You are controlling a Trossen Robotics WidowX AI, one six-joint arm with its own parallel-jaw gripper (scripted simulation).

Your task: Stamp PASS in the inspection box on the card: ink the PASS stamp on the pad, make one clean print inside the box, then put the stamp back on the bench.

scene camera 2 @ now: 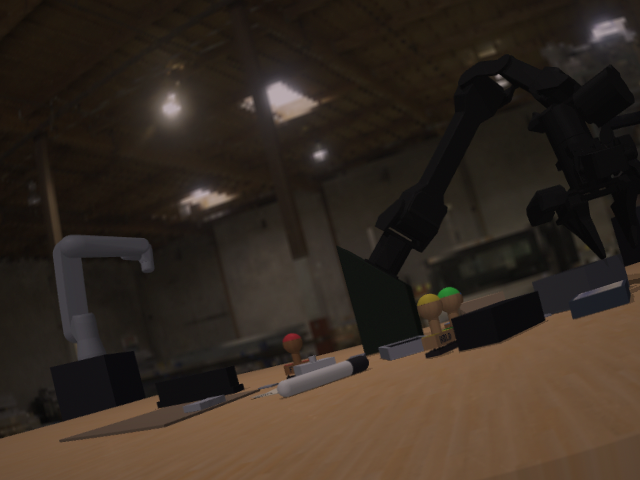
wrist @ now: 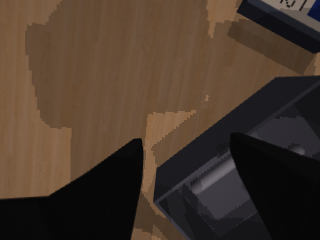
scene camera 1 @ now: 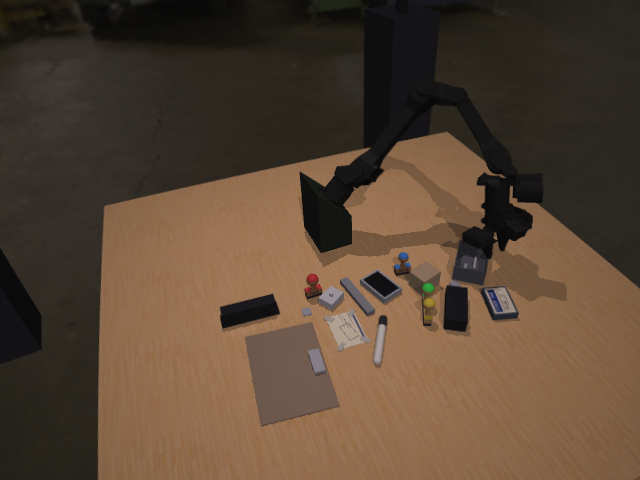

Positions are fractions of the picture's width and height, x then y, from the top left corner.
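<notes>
The gripper (scene camera 2: 0.97, 0.53) is visible also as the gripper (wrist: 0.58, 0.60) and the gripper (scene camera 1: 0.77, 0.53). A grey box (scene camera 2: 0.87, 0.61) appears too as the box (wrist: 0.62, 0.77) and the box (scene camera 1: 0.74, 0.56). A brown mat (scene camera 1: 0.45, 0.79) appears likewise as the mat (scene camera 2: 0.26, 0.87); in the wrist view the mat is out of frame. A white marker (scene camera 2: 0.45, 0.81) is present; in the wrist view the marker is out of frame.
</notes>
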